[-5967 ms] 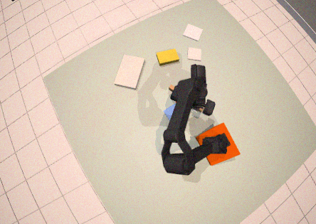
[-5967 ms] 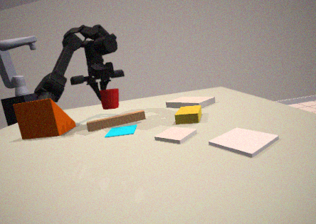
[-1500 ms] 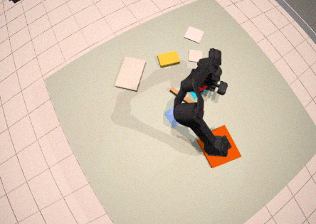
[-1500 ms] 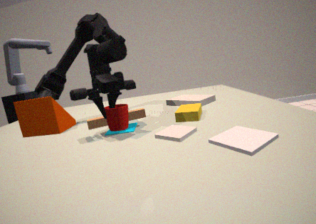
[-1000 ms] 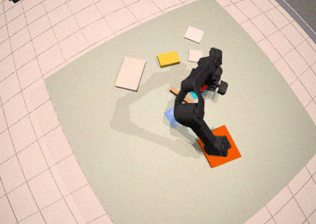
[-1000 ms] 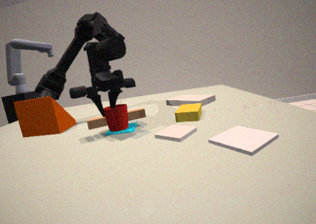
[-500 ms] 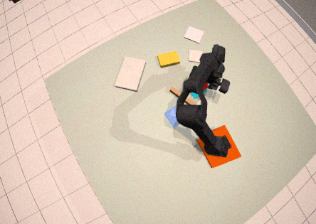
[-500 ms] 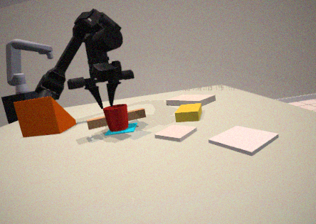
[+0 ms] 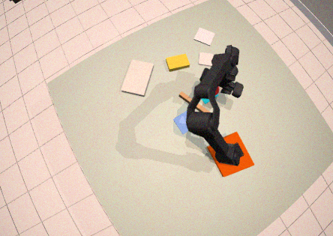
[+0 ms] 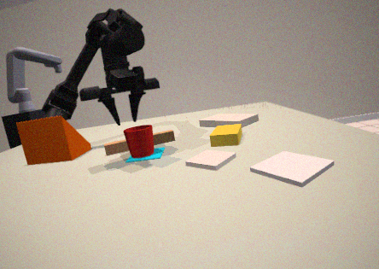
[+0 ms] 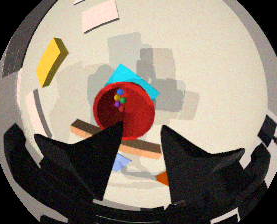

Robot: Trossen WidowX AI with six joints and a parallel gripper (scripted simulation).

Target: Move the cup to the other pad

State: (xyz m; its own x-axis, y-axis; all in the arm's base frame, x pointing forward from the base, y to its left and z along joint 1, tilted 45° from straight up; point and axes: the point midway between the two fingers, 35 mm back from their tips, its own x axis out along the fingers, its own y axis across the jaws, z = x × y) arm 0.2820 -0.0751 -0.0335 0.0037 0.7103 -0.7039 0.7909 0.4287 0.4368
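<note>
Right now my gripper tip is 50 mm above the red cup, 20 mm short of it and 10 mm to the right of it. The rest, counted from my gripper tip: cyan pad: 100 mm below, 30 mm ahead, 20 mm to the left; then brown bar: 100 mm to the left, 90 mm below, 10 mm behind; then yellow block: 240 mm ahead, 80 mm below, 70 mm to the left.
</note>
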